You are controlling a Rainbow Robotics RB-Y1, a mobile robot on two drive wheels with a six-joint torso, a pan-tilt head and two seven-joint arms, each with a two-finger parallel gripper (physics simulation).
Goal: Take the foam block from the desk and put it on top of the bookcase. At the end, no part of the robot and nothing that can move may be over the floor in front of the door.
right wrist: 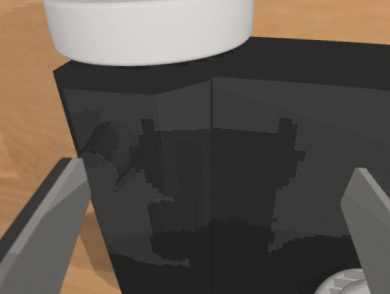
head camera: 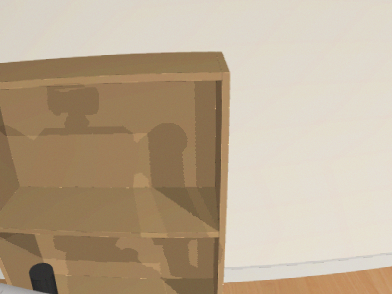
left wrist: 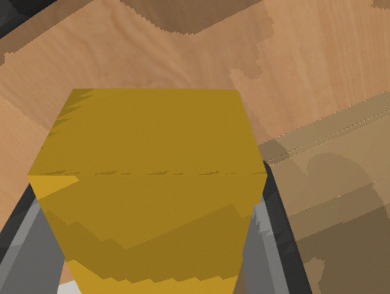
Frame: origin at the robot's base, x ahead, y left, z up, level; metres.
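Seen in the pictures: left gripper, fingertip midpoint: [left wrist: 155, 178]; right gripper, fingertip midpoint: [right wrist: 217, 181].
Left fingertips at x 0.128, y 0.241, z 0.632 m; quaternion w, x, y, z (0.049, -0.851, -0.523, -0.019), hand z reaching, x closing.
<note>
A point is followed by its place in that frame.
The yellow foam block [left wrist: 150, 135] @(z 0.638, x 0.108, y 0.251 m) fills the middle of the left wrist view. My left gripper [left wrist: 155, 178] @(z 0.632, x 0.128, y 0.241 m) is shut on it, one finger on each side. The block does not show in the head view. The brown bookcase [head camera: 226, 150] @(z 0.853, x 0.687, y -0.091 m) [left wrist: 340, 190] @(z 0.101, x 0.929, y 0.468 m) stands at the left of the head view, its top board [head camera: 125, 65] @(z 1.061, x 0.796, y 0.174 m) bare where it shows; in the left wrist view it lies at the lower right, beside and beyond the block. My right gripper [right wrist: 217, 181] @(z 0.320, x -0.107, y -0.246 m) is open, its fingers wide apart over the robot's own black base. The desk and the door do not show.
A pale wall [head camera: 310, 125] @(z 0.779, x 1.031, y -0.438 m) stands behind and right of the bookcase, with a white skirting strip [head camera: 300, 268] @(z 0.061, x 1.019, y -0.496 m) above the wooden floor [head camera: 310, 286] @(z 0.001, x 0.953, y -0.539 m) [left wrist: 150, 45] @(z 0.001, x 0.270, y 0.144 m) [right wrist: 25, 125] @(z 0.001, x 0.327, y -0.038 m). The robot's black base [right wrist: 320, 110] @(z 0.169, x -0.164, y -0.204 m) and a white wheel-like part [right wrist: 150, 30] show in the right wrist view.
</note>
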